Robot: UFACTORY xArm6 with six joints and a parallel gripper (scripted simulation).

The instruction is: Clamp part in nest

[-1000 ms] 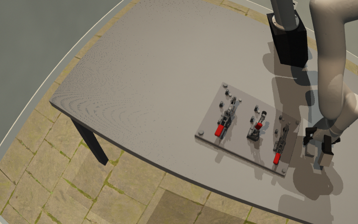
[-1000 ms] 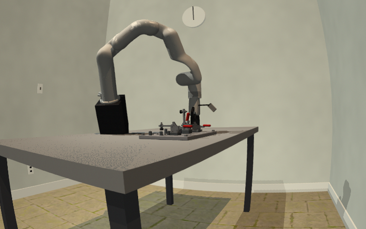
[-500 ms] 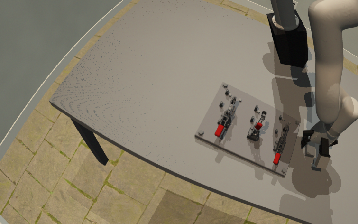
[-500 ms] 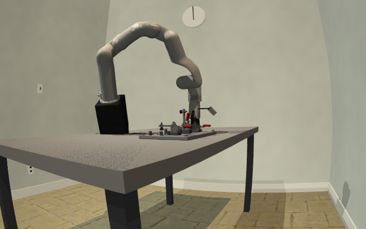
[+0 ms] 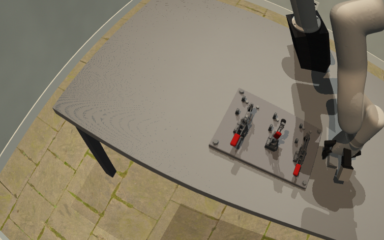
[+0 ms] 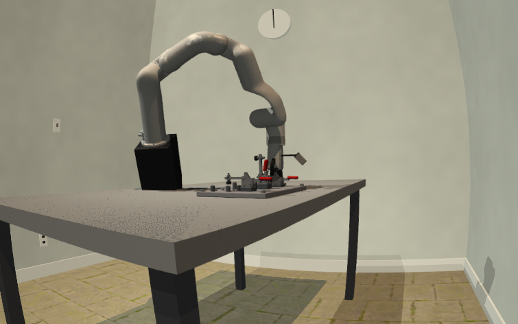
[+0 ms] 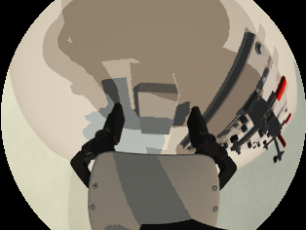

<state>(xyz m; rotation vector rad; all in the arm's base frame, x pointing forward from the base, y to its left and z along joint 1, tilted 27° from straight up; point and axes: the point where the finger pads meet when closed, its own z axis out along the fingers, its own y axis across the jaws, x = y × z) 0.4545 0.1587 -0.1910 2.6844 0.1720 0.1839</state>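
The grey part lies 10 mm below my hand. Also, from my hand: toggle clamp (360 mm to the right, 30 mm above, 20 mm ahead); then fixture plate (250 mm to the right, 10 mm below, 10 mm ahead).
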